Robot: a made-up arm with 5 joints.
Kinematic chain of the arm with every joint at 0, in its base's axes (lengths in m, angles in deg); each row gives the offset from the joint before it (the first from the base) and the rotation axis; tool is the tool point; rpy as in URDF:
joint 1: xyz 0 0 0.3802 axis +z
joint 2: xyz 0 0 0 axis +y
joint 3: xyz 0.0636 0 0.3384 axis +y
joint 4: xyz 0.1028 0 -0.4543 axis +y
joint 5: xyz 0.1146 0 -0.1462 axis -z
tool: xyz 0 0 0 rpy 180 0 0
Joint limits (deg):
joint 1: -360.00..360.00
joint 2: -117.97..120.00
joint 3: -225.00..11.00
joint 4: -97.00..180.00
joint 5: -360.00..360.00
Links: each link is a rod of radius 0.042 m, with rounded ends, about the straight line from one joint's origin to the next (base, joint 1, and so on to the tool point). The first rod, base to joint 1, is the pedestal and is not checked.
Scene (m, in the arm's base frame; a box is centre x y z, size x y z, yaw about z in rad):
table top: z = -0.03
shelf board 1: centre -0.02 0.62 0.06 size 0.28 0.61 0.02 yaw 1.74
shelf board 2: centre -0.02 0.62 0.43 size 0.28 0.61 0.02 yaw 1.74
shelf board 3: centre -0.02 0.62 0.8 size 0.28 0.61 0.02 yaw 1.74
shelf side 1: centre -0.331 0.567 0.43 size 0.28 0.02 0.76 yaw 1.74
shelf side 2: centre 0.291 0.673 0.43 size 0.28 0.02 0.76 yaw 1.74
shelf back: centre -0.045 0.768 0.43 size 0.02 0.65 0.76 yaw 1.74
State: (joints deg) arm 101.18 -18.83 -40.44 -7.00 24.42
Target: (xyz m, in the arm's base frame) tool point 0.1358 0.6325 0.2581
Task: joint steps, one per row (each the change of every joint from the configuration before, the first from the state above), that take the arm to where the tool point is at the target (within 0.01 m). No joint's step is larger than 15 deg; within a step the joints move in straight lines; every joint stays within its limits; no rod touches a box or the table.
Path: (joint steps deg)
1: 0.35 -13.30 11.76 -7.19 0.00
2: 0.35 -13.30 11.77 -7.19 0.00
3: 0.34 -13.31 11.76 -7.19 0.00
4: -9.99 11.23 0.12 4.13 0.00
5: -9.99 11.23 0.12 4.12 0.00
6: -9.99 11.23 0.12 4.12 0.00
7: -9.99 11.23 0.12 4.12 0.00
8: 5.21 10.86 -14.15 3.68 0.00
9: 5.21 10.86 -14.15 3.68 0.00
10: 5.20 10.86 -14.15 3.67 0.00

